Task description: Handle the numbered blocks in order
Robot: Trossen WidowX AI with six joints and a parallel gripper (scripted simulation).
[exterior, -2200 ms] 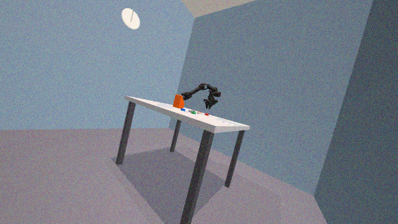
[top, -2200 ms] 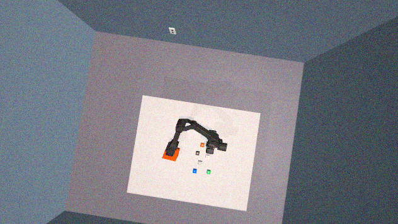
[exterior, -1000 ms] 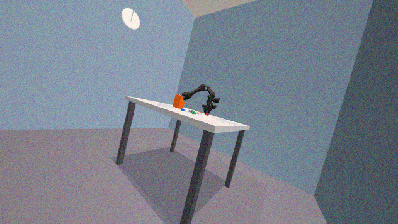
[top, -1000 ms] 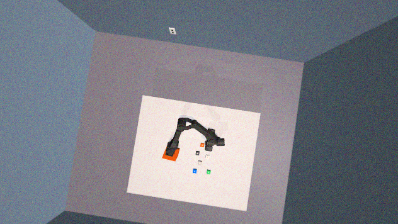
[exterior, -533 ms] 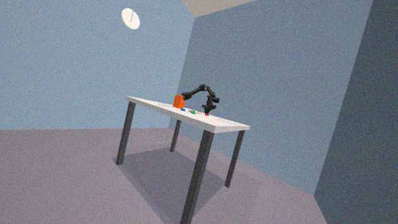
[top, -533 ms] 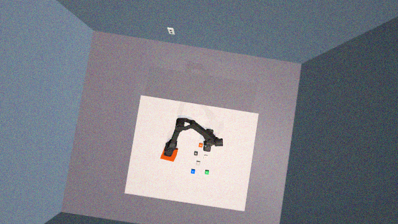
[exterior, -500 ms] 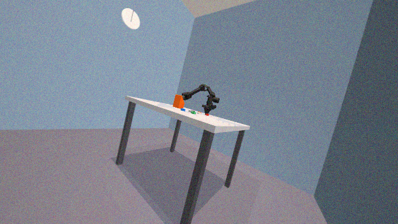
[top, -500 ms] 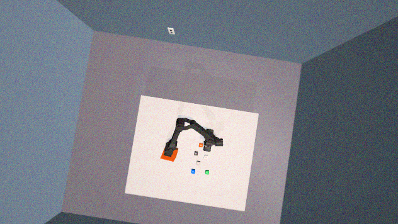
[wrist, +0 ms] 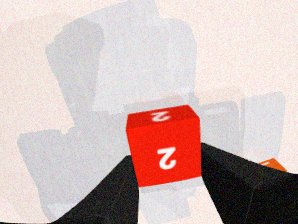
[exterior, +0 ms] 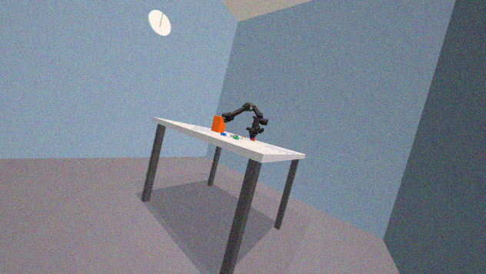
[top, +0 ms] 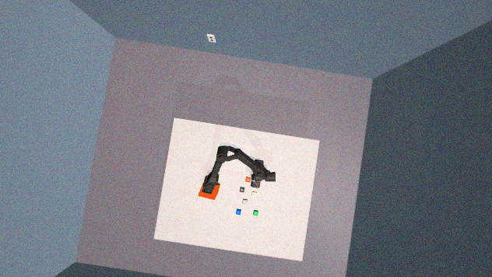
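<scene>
Now: gripper tip 7 cm past the dark grey block and 15 cm to the left of it. The rest, counted from my gripper tip: white block (3 cm ahead, 17 cm to the right); then red block (1 cm ahead); then orange block (4 cm behind, 7 cm to the right).
</scene>
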